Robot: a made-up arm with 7 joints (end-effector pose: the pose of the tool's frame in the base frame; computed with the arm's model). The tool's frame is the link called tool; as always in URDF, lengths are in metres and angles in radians. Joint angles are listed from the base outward.
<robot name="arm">
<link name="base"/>
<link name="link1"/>
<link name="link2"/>
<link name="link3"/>
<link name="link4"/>
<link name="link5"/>
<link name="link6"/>
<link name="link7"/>
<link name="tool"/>
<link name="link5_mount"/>
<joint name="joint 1" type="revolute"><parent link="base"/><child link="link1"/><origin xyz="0.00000 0.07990 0.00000"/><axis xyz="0 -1 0"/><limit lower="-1.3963" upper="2.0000"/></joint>
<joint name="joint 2" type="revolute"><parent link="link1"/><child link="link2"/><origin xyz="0.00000 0.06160 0.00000"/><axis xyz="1 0 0"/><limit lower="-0.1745" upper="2.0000"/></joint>
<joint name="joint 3" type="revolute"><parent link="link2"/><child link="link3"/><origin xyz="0.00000 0.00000 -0.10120"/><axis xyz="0 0 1"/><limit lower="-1.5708" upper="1.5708"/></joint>
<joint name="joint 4" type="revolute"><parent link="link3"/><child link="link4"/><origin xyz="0.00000 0.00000 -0.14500"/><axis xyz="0 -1 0"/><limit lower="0.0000" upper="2.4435"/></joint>
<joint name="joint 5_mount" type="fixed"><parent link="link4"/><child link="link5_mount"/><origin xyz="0.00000 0.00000 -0.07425"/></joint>
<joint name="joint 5" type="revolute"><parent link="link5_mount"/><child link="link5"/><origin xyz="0.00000 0.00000 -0.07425"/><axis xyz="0 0 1"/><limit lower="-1.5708" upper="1.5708"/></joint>
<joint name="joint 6" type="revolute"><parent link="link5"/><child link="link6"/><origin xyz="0.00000 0.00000 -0.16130"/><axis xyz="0 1 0"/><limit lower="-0.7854" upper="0.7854"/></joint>
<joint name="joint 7" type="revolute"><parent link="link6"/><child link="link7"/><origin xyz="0.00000 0.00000 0.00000"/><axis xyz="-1 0 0"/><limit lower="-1.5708" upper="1.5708"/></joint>
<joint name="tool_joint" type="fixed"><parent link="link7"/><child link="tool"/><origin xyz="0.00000 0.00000 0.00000"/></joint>
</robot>
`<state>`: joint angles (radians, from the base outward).
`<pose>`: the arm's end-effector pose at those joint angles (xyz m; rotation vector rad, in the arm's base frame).
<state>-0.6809 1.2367 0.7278 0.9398 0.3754 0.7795 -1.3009</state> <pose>0.1555 0.6013 -0.1047 2.3324 0.0438 0.4397</pose>
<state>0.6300 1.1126 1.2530 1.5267 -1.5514 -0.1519 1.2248</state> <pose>-0.0095 0.5046 0.1772 1.4709 -0.3384 -0.0270</pose>
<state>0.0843 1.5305 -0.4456 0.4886 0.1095 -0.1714 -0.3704</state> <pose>0.1378 0.6583 -0.0722 1.6810 -0.4690 -0.6309</pose>
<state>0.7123 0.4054 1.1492 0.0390 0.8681 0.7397 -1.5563</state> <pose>0.3347 0.3708 -0.3800 0.0811 0.7898 1.3791</pose>
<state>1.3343 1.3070 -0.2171 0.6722 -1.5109 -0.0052 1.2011</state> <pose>0.2070 0.6024 0.1439 1.0009 0.2102 -0.4892</pose>
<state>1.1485 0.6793 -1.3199 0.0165 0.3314 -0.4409 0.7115</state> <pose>0.3979 0.4869 -0.1774 0.3388 -0.7393 -1.0117</pose>
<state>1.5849 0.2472 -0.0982 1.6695 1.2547 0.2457 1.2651</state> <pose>0.2122 0.1650 0.3098 1.2240 1.7381 1.7302</pose>
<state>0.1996 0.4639 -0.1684 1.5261 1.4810 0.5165 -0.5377</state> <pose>0.3498 0.2115 -0.1902 -0.4968 -0.8065 0.6029</pose>
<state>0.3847 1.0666 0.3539 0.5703 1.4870 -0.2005 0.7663</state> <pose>0.2183 0.6134 -0.1211 -0.0906 -2.2452 0.5971</pose>
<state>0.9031 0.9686 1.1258 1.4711 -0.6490 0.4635 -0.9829</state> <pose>0.0253 0.5274 0.1490 -2.1386 0.7519 -2.0235</pose>
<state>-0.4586 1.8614 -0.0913 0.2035 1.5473 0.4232 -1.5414</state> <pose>0.1232 0.6697 0.1087 2.6013 0.0368 1.3132</pose>
